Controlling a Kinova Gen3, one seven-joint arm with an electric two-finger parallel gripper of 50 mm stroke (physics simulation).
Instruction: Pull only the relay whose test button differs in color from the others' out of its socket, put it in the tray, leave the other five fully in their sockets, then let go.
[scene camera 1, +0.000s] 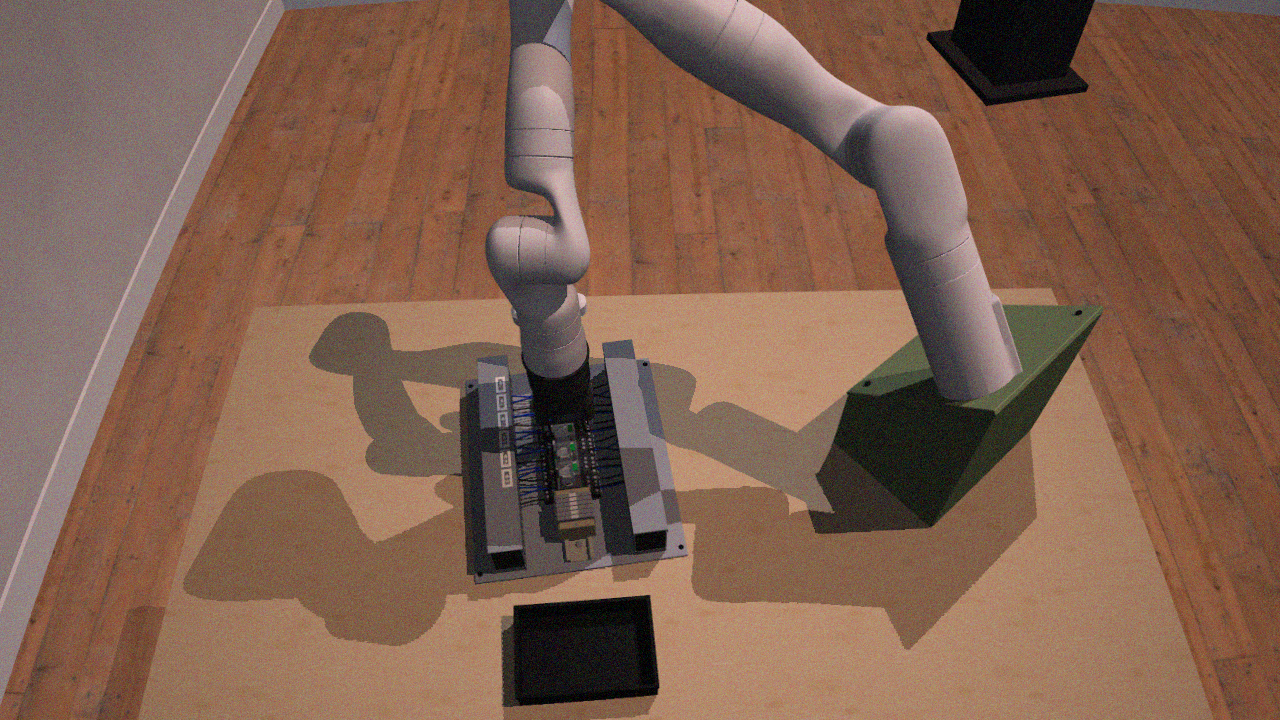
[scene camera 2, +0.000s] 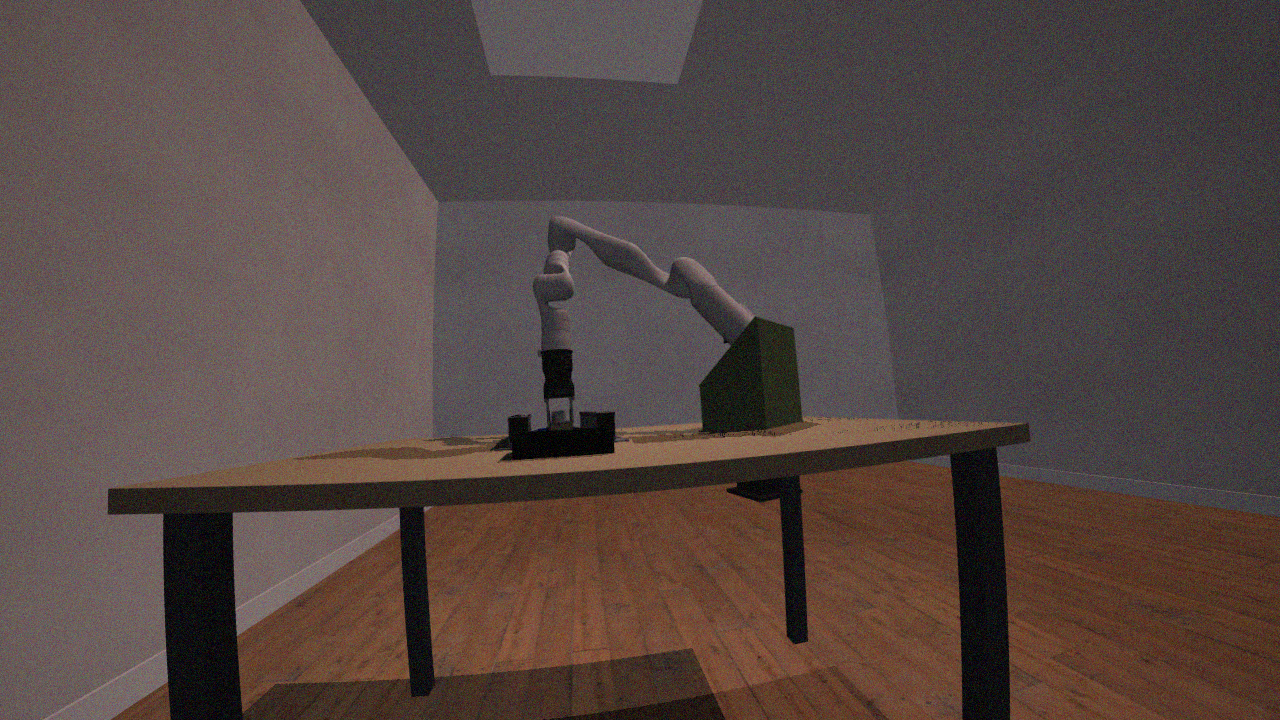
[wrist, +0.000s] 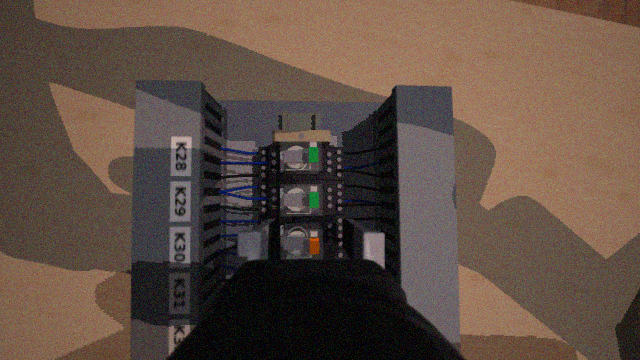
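Pixels of known places: gripper, fingertip midpoint: (scene camera 1: 568, 421) (wrist: 310, 232); arm's base, origin of the base link: (scene camera 1: 976, 378) (scene camera 2: 749, 338).
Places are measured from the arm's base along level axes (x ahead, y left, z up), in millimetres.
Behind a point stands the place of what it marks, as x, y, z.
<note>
The relay with the orange test button (wrist: 295, 244) @[462, -200, -158] sits third in the row, level with the K30 label, in the wrist view. Two relays with green buttons (wrist: 295, 200) @[458, -228, -158] (wrist: 295, 156) @[454, -256, -158] sit beyond it. In scene camera 1, relays with green buttons (scene camera 1: 566, 450) @[465, -137, -158] show in front of the gripper, which hides the orange one. My gripper (wrist: 310, 232) @[451, -200, -189] (scene camera 2: 559, 413) @[451, -200, -189] is open and empty, pointing down, with one finger on each side of the orange-button relay in the wrist view. Its fingertip depth is hard to tell. The black tray (scene camera 1: 586, 695) @[515, 162, -205] (scene camera 2: 563, 444) @[514, 162, -207] is empty, in front of the panel.
Grey wire ducts (scene camera 1: 501, 519) @[564, -64, -163] (scene camera 1: 646, 501) @[386, -41, -163] (wrist: 167, 115) @[535, -295, -163] (wrist: 425, 200) @[369, -216, -163] rise on both sides of the relay row, with thin wires between. A tan end block (scene camera 1: 575, 523) @[477, -46, -185] stands at the row's tray end. The green robot base (scene camera 1: 930, 447) @[50, 26, -86] (scene camera 2: 756, 385) @[37, 57, -123] stands at the right.
</note>
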